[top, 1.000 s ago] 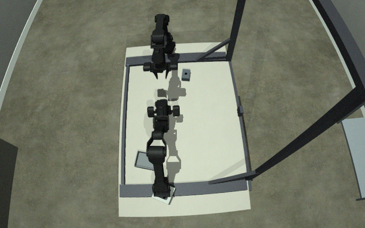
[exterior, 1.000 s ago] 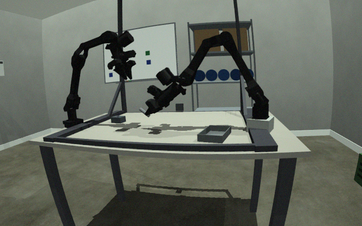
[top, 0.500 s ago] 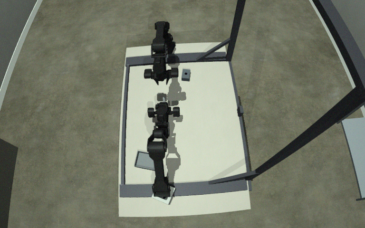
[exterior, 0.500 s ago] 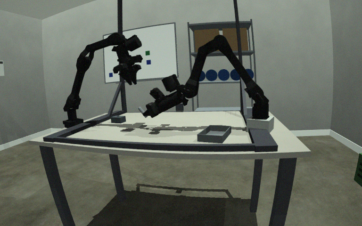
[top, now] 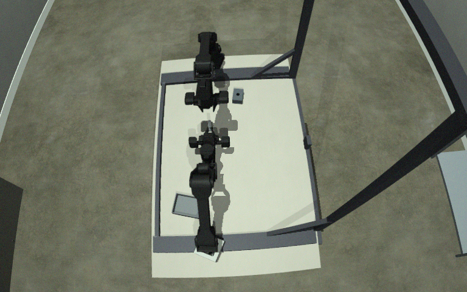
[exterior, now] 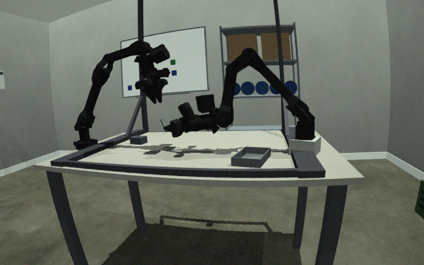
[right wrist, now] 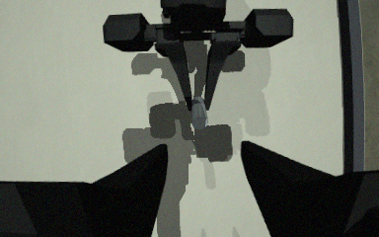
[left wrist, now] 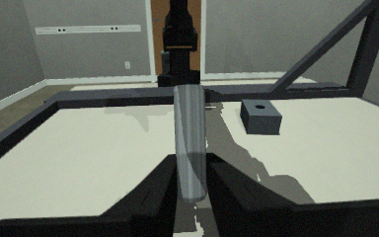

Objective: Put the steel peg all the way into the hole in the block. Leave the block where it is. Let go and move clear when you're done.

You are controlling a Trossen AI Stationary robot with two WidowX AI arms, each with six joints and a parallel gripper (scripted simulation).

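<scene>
The steel peg is 13 cm below my right hand and 3 cm to the left of it. Round my right hand: shallow grey tray: 39 cm to the left, 23 cm below, 9 cm ahead.
</scene>
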